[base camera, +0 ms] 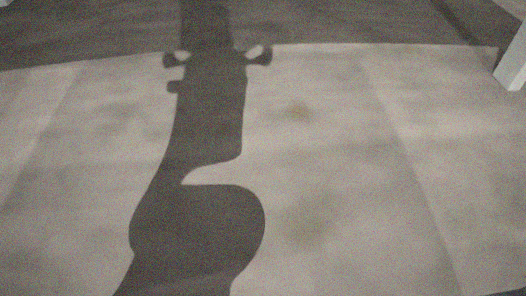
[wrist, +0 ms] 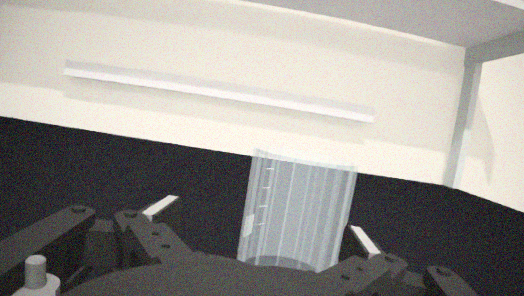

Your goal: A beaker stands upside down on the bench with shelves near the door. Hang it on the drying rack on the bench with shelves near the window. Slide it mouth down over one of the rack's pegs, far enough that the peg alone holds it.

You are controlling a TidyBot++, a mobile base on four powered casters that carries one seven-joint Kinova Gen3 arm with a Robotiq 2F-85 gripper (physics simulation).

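Places are measured from the arm's base along level axes (x ahead, y left, z up), in centimetres.
Pixels of known places: gripper, fingertip midpoint: [wrist: 260, 229].
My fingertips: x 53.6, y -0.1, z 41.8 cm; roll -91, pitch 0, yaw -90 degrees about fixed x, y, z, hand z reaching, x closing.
Note:
Ahead of a thing's pixels: the offset from my fingertips to its middle. "pt": to the spot under its first point. Level surfaces: height alone.
The clear beaker @[dx +5.3, dy -2.2, dz -0.7 cm] [wrist: 297, 215] stands upright on the dark bench top @[dz -5.2 cm] [wrist: 125, 165] in the wrist view, with white graduation marks down its left side. The gripper's dark body hides part of its lower end, and which end is the mouth is hard to tell. My gripper [wrist: 260, 229] is open and empty. Its fingertips stand wide apart on either side of the beaker in the view, with the right one nearer to it; how deep the beaker sits between them is unclear. The drying rack cannot be made out in either view.
A long white bar [wrist: 220, 94] runs along the cream back panel. A grey shelf @[dz +38.6 cm] [wrist: 400, 25] hangs above, with a grey post [wrist: 462, 120] at the right. A short grey cylinder [wrist: 35, 272] rises at the lower left. The base camera shows the arm's shadow and a white leg @[pt dx +5.7, dy -56.9, dz -76.1 cm] [base camera: 514, 67].

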